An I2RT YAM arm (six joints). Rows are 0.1 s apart.
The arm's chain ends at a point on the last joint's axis. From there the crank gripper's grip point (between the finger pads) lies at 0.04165 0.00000 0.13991 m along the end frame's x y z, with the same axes.
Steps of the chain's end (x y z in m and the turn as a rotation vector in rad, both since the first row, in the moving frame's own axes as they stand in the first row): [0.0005 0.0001 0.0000 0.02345 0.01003 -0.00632]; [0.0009 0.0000 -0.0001 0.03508 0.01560 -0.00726]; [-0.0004 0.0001 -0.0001 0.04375 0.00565 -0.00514]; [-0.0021 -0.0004 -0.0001 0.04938 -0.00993 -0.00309]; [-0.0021 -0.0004 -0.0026 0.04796 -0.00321 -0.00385]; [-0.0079 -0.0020 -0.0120 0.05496 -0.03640 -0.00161]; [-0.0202 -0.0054 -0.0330 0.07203 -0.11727 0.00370]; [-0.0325 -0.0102 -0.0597 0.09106 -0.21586 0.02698]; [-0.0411 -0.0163 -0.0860 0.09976 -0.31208 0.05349]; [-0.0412 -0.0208 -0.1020 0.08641 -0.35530 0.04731]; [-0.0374 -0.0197 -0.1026 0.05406 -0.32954 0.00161]
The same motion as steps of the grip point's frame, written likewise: [0.0019 -0.0034 -0.0005 0.02345 0.01003 -0.00632]; [0.0031 -0.0052 -0.0009 0.03508 0.01560 -0.00726]; [0.0004 -0.0062 -0.0005 0.04375 0.00565 -0.00514]; [-0.0035 -0.0074 0.0001 0.04938 -0.00993 -0.00309]; [-0.0026 -0.0073 -0.0026 0.04796 -0.00321 -0.00385]; [-0.0130 -0.0098 -0.0108 0.05496 -0.03640 -0.00161]; [-0.0368 -0.0155 -0.0294 0.07203 -0.11727 0.00370]; [-0.0632 -0.0225 -0.0546 0.09106 -0.21586 0.02698]; [-0.0857 -0.0296 -0.0806 0.09976 -0.31208 0.05349]; [-0.0922 -0.0325 -0.0967 0.08641 -0.35530 0.04731]; [-0.0849 -0.0275 -0.0969 0.05406 -0.32954 0.00161]
